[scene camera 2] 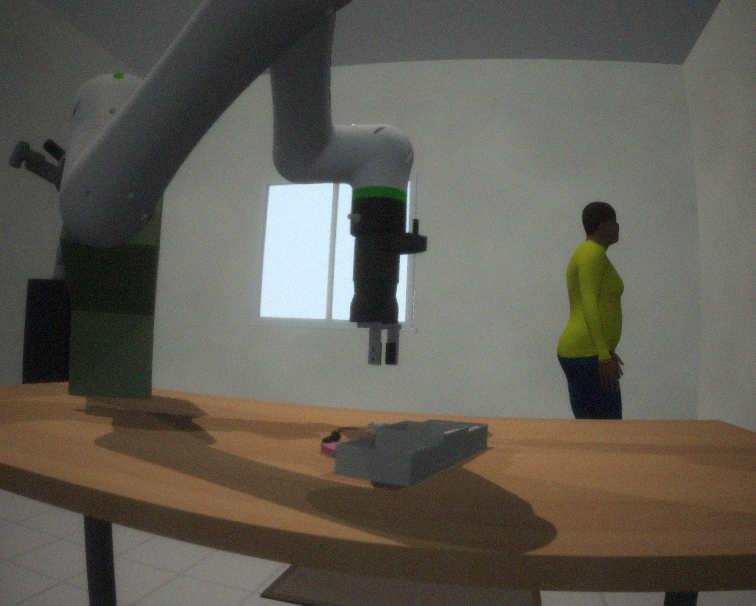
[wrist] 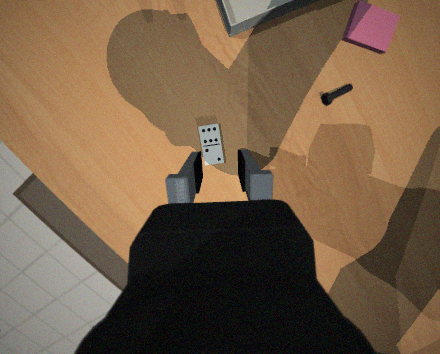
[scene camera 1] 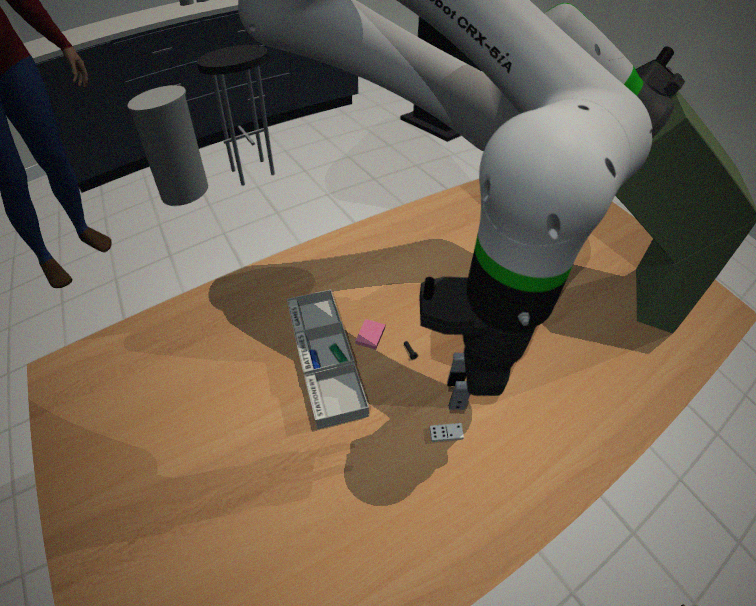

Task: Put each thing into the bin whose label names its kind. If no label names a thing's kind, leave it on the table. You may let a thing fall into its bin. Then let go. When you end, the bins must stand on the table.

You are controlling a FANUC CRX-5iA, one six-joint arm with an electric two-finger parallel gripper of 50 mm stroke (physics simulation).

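Frame: origin at the arm's base, x ahead, y left, z up, level; centimetres.
Seen in the pictures: gripper, fingertip midpoint: (scene camera 2: 383, 364) (wrist: 220, 163) (scene camera 1: 455, 395).
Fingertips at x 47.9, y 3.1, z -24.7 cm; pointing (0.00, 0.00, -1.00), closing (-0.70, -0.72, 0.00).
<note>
A point is followed by its place in that frame.
My gripper (scene camera 1: 458, 382) {x 47.9, y 3.1, z -24.7 cm} (scene camera 2: 383, 364) {x 47.9, y 3.1, z -24.7 cm} (wrist: 220, 163) {x 47.9, y 3.1, z -24.7 cm} is open and empty, held well above the table. A white domino (scene camera 1: 446, 431) {x 48.6, y 3.9, z -34.3 cm} (wrist: 211, 144) {x 48.6, y 3.9, z -34.3 cm} lies flat on the table, ahead of the fingertips in the wrist view. A black bolt (scene camera 1: 410, 350) {x 42.1, y -10.7, z -34.1 cm} (wrist: 337, 94) {x 41.8, y -10.8, z -34.1 cm} and a pink block (scene camera 1: 370, 333) {x 44.7, y -17.9, z -34.0 cm} (scene camera 2: 328, 448) {x 42.7, y -19.9, z -34.2 cm} (wrist: 372, 27) {x 44.6, y -18.0, z -34.0 cm} lie between the gripper and the bins. Three joined grey bins (scene camera 1: 342, 414) {x 59.1, y -8.2, z -32.1 cm} (scene camera 2: 435, 455) {x 54.8, y -27.0, z -33.0 cm} (wrist: 231, 29) {x 55.3, y -6.5, z -32.8 cm} are labelled GAMES, BATTERIES and STATIONERY. A blue battery (scene camera 1: 314, 359) {x 55.9, y -19.4, z -32.9 cm} and a green battery (scene camera 1: 338, 352) {x 52.0, y -17.9, z -32.9 cm} lie in the BATTERIES bin. The other two bins show no things inside.
The wooden table (scene camera 1: 189, 505) {x 85.9, y -12.2, z -35.0 cm} (scene camera 2: 252, 505) {x 39.4, y -42.4, z -35.0 cm} (wrist: 50, 90) {x 68.0, y 12.7, z -35.0 cm} has its edge at the lower left of the wrist view. The arm's green pedestal (scene camera 1: 687, 208) {x 3.2, y 13.7, z -7.0 cm} (scene camera 2: 110, 353) {x -5.9, y 13.1, z -26.4 cm} stands at one side. A person in a yellow top (scene camera 2: 590, 303) stands beyond the table.
</note>
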